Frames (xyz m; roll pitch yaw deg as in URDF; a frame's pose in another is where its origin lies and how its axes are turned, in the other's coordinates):
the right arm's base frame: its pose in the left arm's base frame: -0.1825 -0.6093 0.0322 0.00 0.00 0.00
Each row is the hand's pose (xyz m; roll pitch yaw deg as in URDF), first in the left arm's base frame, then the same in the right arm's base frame.
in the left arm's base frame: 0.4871 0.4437 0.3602 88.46 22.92 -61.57
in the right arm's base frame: 0.6696 1.0530 0.3280 88.46 22.92 -61.57
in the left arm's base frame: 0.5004 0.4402 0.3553 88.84 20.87 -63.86
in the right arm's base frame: 0.6829 1.0495 0.3231 88.84 20.87 -63.86
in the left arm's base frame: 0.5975 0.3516 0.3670 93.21 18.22 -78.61
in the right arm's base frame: 0.7800 0.9609 0.3348 93.21 18.22 -78.61
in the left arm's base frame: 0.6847 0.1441 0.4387 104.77 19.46 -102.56
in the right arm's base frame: 0.8672 0.7534 0.4065 104.77 19.46 -102.56
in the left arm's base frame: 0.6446 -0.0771 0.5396 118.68 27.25 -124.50
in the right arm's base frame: 0.8271 0.5322 0.5074 118.68 27.25 -124.50
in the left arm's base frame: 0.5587 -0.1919 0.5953 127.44 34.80 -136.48
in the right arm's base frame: 0.7412 0.4174 0.5631 127.44 34.80 -136.48
